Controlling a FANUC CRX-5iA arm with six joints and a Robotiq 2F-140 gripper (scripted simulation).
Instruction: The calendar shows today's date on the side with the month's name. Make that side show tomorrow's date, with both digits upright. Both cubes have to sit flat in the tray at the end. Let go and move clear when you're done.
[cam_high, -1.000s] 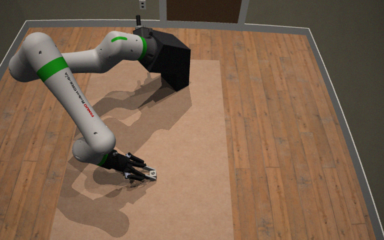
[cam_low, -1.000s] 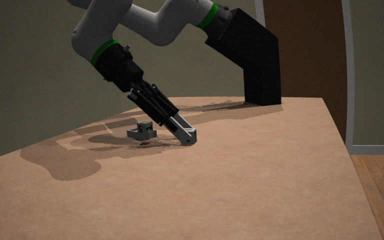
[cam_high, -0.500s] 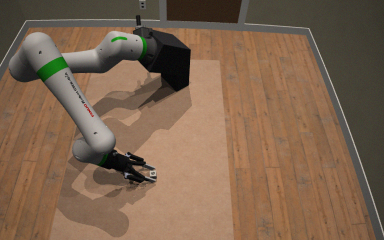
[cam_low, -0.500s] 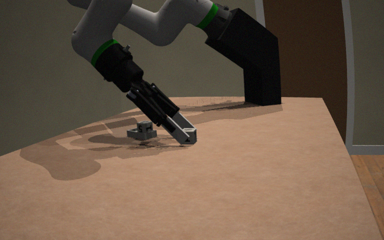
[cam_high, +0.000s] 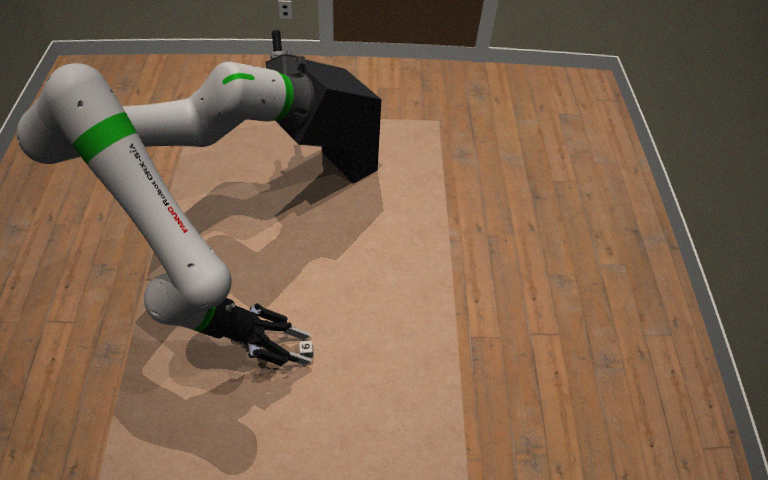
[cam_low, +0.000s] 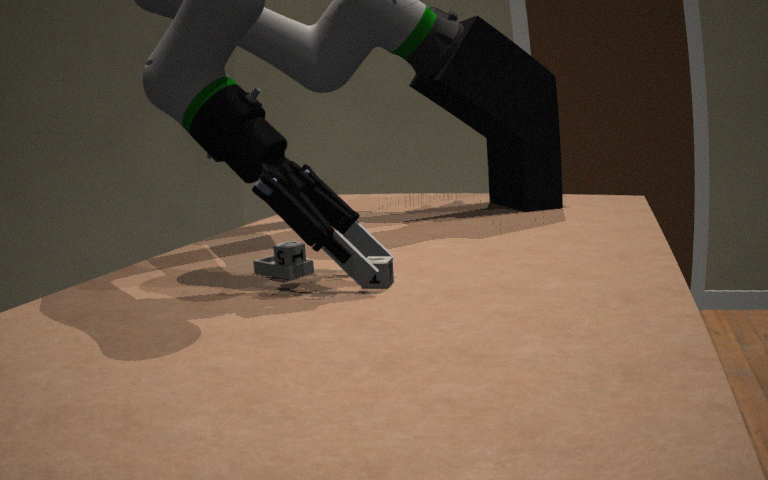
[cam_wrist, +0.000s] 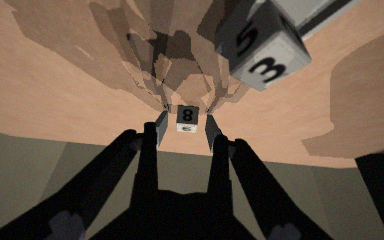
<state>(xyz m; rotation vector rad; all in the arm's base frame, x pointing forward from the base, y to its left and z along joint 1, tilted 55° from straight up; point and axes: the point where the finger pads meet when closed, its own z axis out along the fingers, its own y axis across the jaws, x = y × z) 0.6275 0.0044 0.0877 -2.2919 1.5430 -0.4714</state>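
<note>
My hand is 2 cm to the right of the grey number cube and 2 cm above it. From my hand the other things lie so: grey calendar tray: 13 cm to the right, 6 cm behind, 3 cm below.
</note>
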